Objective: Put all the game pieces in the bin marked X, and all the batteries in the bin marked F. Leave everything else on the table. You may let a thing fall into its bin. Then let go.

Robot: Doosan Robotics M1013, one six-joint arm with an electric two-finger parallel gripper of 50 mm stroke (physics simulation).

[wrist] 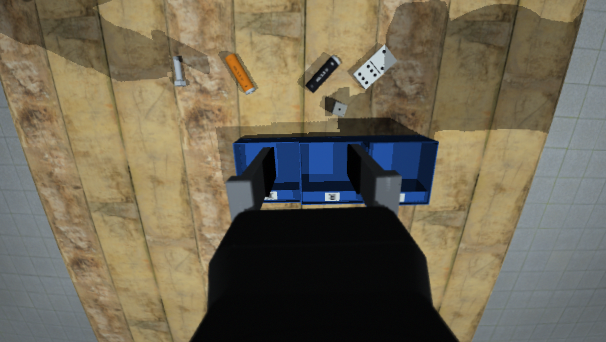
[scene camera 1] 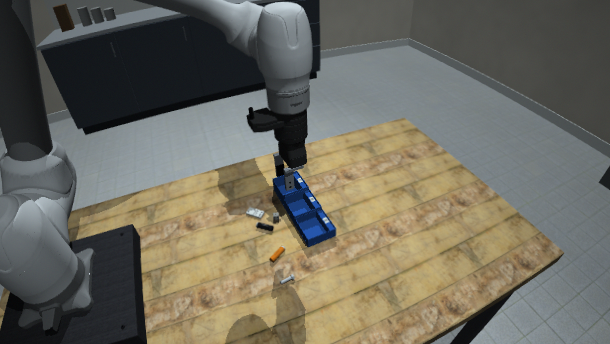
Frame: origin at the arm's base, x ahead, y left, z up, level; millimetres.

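Where they show: gripper, between the fingertips: (wrist: 310, 160) (scene camera 1: 285, 181); arm's base, origin of its link: (scene camera 1: 60, 287).
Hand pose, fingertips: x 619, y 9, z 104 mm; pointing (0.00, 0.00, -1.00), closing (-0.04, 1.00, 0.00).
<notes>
Each offset is from my fingertips to the top centre of the thing. "pt": to the spot under its first point. Level surfaces: height alone.
A white domino @(77 mm back, 82 mm left, 154 mm down) (scene camera 1: 255, 213) (wrist: 375, 67) and a small die @(26 mm back, 38 mm left, 146 mm down) (scene camera 1: 276, 217) (wrist: 340, 108) lie on the table beside the blue three-bin tray. A black battery @(68 mm back, 17 mm left, 147 mm down) (scene camera 1: 265, 227) (wrist: 323, 74) lies near them. An orange battery @(68 mm back, 86 mm right, 147 mm down) (scene camera 1: 277, 254) (wrist: 240, 73) lies farther along, towards the bolt. Bin X @(pt 50 mm ahead, 96 mm right, 152 mm down) (scene camera 1: 320, 240) (wrist: 287, 195) is at the tray's near end in the scene view, left in the wrist view. Bin F @(pt 83 mm ahead, 142 mm left, 120 mm down) (wrist: 417, 197) is at the opposite end. My gripper (scene camera 1: 284, 180) (wrist: 310, 160) is open and empty above the tray, its fingers hiding parts of the bins.
A silver bolt @(74 mm back, 167 mm right, 148 mm down) (scene camera 1: 287, 279) (wrist: 179, 71) lies on the table beyond the orange battery. The middle bin @(53 mm ahead, 31 mm left, 115 mm down) (scene camera 1: 298, 205) (wrist: 312, 196) separates bins X and F. The tray walls stand up from the wooden table @(162 mm down) (scene camera 1: 425, 225) (wrist: 165, 240). The arm's dark base block (scene camera 1: 117, 280) is at the left.
</notes>
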